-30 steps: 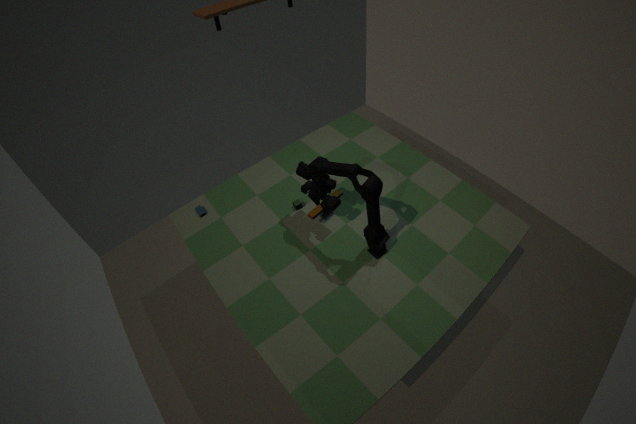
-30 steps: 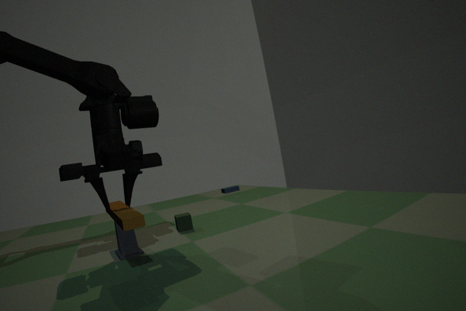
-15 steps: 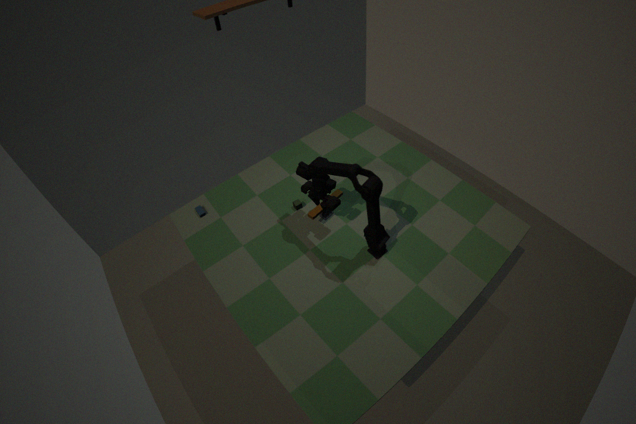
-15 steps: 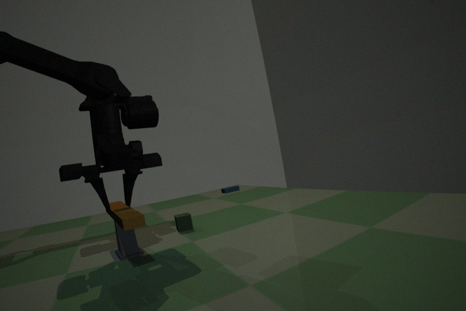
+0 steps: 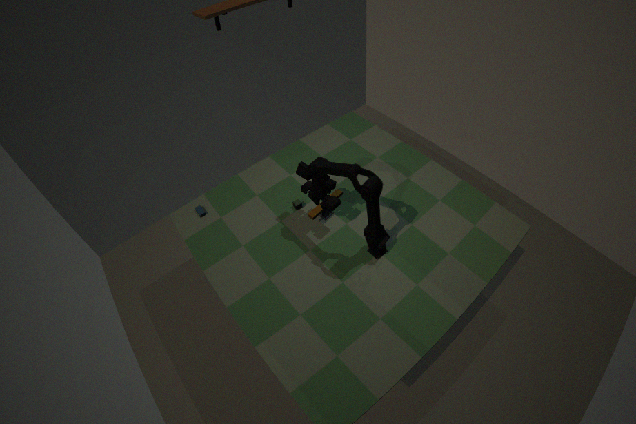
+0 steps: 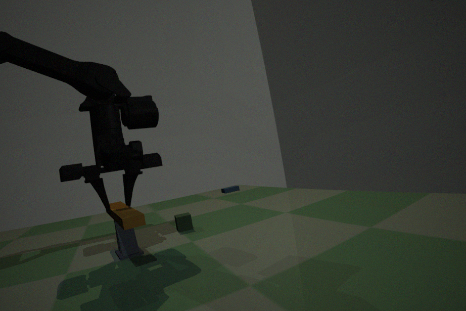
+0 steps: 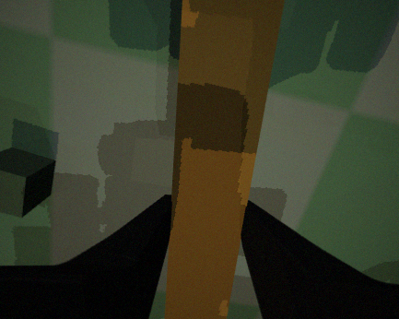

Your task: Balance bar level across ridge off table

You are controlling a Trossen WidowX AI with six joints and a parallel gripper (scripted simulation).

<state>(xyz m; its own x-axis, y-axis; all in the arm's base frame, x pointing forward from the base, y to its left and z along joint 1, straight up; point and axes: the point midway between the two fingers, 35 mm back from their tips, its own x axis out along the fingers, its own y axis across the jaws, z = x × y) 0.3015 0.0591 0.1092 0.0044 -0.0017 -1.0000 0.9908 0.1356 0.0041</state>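
My gripper tip is now 30 mm to the left of the orange bar. The rest, counted from my gripper tip: dark green cube: 130 mm ahead, 40 mm to the left, 60 mm below; then small blue block: 440 mm ahead, 440 mm to the left, 70 mm below.
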